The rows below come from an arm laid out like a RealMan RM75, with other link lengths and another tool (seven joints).
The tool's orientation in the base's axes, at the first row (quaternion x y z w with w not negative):
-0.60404 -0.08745 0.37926 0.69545
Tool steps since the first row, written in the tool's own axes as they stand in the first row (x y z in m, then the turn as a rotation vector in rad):
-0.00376 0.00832 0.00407 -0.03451 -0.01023 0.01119
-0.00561 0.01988 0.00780 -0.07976 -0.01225 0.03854
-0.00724 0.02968 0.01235 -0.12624 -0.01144 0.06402
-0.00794 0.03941 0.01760 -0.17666 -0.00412 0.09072
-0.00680 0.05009 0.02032 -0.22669 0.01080 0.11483
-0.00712 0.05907 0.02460 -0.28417 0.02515 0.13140
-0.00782 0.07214 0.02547 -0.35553 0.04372 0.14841
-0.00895 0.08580 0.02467 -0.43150 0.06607 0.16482
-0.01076 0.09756 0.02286 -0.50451 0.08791 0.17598
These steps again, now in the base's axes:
-0.00849 0.00062 -0.00524 -0.02623 -0.01301 0.02374
-0.01682 0.00214 -0.01414 -0.07277 -0.02046 0.04777
-0.02473 0.00446 -0.02132 -0.12029 -0.03019 0.06918
-0.03236 0.00791 -0.02857 -0.17400 -0.04158 0.08632
-0.03765 0.01055 -0.03794 -0.22915 -0.05486 0.09578
-0.04415 0.01350 -0.04488 -0.28487 -0.07868 0.10634
-0.05065 0.01350 -0.05627 -0.35231 -0.11102 0.11786
-0.05674 0.01193 -0.06847 -0.42420 -0.14682 0.12735
-0.06191 0.00918 -0.07899 -0.49078 -0.18479 0.13497

